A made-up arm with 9 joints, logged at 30 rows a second.
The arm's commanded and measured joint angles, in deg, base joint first. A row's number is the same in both.
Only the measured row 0 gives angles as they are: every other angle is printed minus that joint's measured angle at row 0.
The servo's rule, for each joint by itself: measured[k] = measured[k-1] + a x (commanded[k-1-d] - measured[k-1]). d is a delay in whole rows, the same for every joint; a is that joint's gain. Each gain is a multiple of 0.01, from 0.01 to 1. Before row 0 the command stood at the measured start. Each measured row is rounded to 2 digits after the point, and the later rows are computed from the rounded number. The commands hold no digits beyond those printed.
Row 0, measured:
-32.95 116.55 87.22 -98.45 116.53 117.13 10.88 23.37 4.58
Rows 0 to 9, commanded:
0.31 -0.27 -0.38 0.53 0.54 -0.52 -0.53 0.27 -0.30
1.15 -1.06 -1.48 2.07 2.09 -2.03 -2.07 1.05 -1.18
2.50 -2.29 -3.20 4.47 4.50 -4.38 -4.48 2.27 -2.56
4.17 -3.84 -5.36 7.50 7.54 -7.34 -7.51 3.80 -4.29
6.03 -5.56 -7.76 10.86 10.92 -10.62 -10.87 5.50 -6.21
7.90 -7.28 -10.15 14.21 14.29 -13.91 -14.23 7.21 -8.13
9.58 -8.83 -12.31 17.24 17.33 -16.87 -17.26 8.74 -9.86
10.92 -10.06 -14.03 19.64 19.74 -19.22 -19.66 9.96 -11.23
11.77 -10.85 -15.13 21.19 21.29 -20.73 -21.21 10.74 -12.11
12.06 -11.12 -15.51 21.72 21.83 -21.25 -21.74 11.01 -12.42
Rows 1 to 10, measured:
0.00 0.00 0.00 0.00 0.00 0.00 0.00 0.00 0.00
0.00 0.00 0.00 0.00 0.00 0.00 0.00 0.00 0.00
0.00 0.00 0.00 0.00 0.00 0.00 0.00 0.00 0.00
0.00 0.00 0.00 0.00 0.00 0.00 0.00 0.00 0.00
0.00 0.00 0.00 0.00 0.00 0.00 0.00 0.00 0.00
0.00 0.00 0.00 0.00 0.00 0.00 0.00 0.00 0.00
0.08 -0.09 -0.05 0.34 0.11 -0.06 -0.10 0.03 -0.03
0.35 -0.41 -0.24 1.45 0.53 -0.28 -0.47 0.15 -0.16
0.89 -1.03 -0.62 3.38 1.36 -0.73 -1.23 0.40 -0.42
1.71 -1.96 -1.24 6.02 2.66 -1.46 -2.42 0.81 -0.85
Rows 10 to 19, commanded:
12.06 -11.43 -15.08 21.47 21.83 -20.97 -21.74 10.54 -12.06
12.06 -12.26 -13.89 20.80 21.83 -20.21 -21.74 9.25 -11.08
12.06 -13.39 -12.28 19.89 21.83 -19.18 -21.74 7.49 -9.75
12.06 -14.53 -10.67 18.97 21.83 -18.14 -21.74 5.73 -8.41
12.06 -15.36 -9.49 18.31 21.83 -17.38 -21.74 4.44 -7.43
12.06 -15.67 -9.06 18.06 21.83 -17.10 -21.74 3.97 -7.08
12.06 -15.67 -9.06 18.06 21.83 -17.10 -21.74 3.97 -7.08
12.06 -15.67 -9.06 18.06 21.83 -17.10 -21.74 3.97 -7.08
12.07 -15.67 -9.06 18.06 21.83 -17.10 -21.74 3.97 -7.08
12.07 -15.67 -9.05 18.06 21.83 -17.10 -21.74 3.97 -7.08
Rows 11 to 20, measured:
2.79 -3.15 -2.09 9.12 4.39 -2.47 -4.03 1.37 -1.44
4.07 -4.51 -3.14 12.38 6.47 -3.73 -5.97 2.07 -2.18
5.45 -5.94 -4.33 15.49 8.75 -5.18 -8.12 2.87 -3.02
6.82 -7.30 -5.59 18.15 11.06 -6.72 -10.31 3.72 -3.92
8.06 -8.47 -6.83 20.10 13.21 -8.26 -12.38 4.56 -4.82
9.06 -9.34 -7.96 21.14 15.02 -9.69 -14.16 5.33 -5.66
9.81 -10.03 -8.89 21.35 16.45 -10.93 -15.60 5.96 -6.36
10.37 -10.77 -9.54 21.00 17.58 -11.95 -16.77 6.35 -6.88
10.79 -11.63 -9.90 20.29 18.47 -12.75 -17.71 6.49 -7.20
11.11 -12.59 -10.00 19.45 19.18 -13.34 -18.48 6.40 -7.33

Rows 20 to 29, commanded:
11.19 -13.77 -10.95 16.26 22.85 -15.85 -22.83 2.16 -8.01
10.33 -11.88 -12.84 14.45 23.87 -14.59 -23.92 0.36 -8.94
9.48 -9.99 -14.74 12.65 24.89 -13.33 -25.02 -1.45 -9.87
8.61 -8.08 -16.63 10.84 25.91 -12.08 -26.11 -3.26 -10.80
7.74 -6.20 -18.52 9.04 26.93 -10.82 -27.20 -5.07 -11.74
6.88 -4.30 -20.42 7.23 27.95 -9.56 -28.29 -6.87 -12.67
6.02 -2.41 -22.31 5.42 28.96 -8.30 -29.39 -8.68 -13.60
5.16 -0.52 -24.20 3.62 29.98 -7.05 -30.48 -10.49 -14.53
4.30 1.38 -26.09 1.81 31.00 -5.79 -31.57 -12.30 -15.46
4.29 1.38 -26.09 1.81 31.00 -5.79 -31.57 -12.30 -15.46
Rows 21 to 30, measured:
11.35 -13.50 -9.93 18.72 19.74 -13.78 -19.10 6.16 -7.34
11.53 -14.22 -9.82 18.30 20.18 -14.15 -19.60 5.90 -7.31
11.66 -14.70 -9.72 18.15 20.53 -14.47 -20.01 5.67 -7.28
11.76 -15.02 -9.63 18.09 20.80 -14.76 -20.34 5.47 -7.26
11.84 -15.23 -9.56 18.07 21.02 -15.02 -20.61 5.29 -7.24
11.90 -15.38 -9.49 18.06 21.19 -15.25 -20.82 5.13 -7.22
11.72 -14.85 -9.68 16.91 21.54 -15.32 -21.20 4.77 -7.31
11.37 -13.87 -10.09 15.34 22.03 -15.24 -21.72 4.24 -7.49
10.90 -12.59 -10.69 13.62 22.63 -15.03 -22.35 3.56 -7.75
10.33 -11.10 -11.46 11.84 23.32 -14.71 -23.06 2.74 -8.09

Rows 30 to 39, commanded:
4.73 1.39 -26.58 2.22 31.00 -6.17 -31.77 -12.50 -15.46
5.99 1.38 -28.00 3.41 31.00 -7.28 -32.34 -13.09 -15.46
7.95 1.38 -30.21 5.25 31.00 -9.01 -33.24 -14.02 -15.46
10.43 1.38 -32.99 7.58 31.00 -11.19 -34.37 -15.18 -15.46
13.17 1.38 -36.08 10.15 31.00 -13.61 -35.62 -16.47 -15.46
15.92 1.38 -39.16 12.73 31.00 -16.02 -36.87 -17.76 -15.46
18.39 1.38 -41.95 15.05 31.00 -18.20 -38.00 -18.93 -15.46
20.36 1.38 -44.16 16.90 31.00 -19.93 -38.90 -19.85 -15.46
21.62 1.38 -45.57 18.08 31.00 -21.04 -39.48 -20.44 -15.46
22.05 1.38 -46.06 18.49 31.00 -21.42 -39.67 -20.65 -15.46
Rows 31 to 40, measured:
9.68 -9.48 -12.38 10.05 24.08 -14.28 -23.85 1.80 -8.49
8.98 -7.77 -13.43 8.25 24.89 -13.76 -24.69 0.76 -8.95
8.24 -6.00 -14.58 6.44 25.74 -13.16 -25.58 -0.37 -9.46
7.47 -4.19 -15.83 4.64 26.63 -12.49 -26.51 -1.58 -10.02
6.68 -2.35 -17.16 2.83 27.55 -11.75 -27.47 -2.87 -10.62
6.08 -1.12 -18.32 2.18 28.27 -11.09 -28.25 -4.00 -11.15
5.74 -0.29 -19.39 2.21 28.84 -10.55 -28.92 -5.02 -11.62
5.80 0.26 -20.51 2.98 29.29 -10.19 -29.57 -5.99 -12.04
6.34 0.63 -21.77 4.43 29.65 -10.06 -30.27 -6.95 -12.42
7.36 0.88 -23.23 6.45 29.93 -10.18 -31.05 -7.94 -12.75

